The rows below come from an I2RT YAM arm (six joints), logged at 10 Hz.
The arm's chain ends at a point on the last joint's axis. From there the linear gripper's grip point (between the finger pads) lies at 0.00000 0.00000 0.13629 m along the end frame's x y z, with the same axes.
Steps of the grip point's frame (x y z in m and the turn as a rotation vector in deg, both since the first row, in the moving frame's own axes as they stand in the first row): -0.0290 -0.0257 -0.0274 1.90 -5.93 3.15; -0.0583 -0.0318 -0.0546 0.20 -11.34 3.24; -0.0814 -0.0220 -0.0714 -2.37 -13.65 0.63; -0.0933 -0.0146 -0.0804 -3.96 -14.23 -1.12; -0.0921 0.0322 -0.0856 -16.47 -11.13 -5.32; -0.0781 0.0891 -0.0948 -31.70 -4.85 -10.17; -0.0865 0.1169 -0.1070 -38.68 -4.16 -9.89
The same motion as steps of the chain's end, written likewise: -0.0151 -0.0208 -0.0266 1.90 -5.93 3.15; -0.0315 -0.0306 -0.0519 0.20 -11.34 3.24; -0.0492 -0.0274 -0.0674 -2.37 -13.65 0.63; -0.0599 -0.0242 -0.0759 -3.96 -14.23 -1.12; -0.0680 -0.0074 -0.0775 -16.47 -11.13 -5.32; -0.0737 0.0170 -0.0741 -31.70 -4.85 -10.17; -0.0850 0.0314 -0.0768 -38.68 -4.16 -9.89
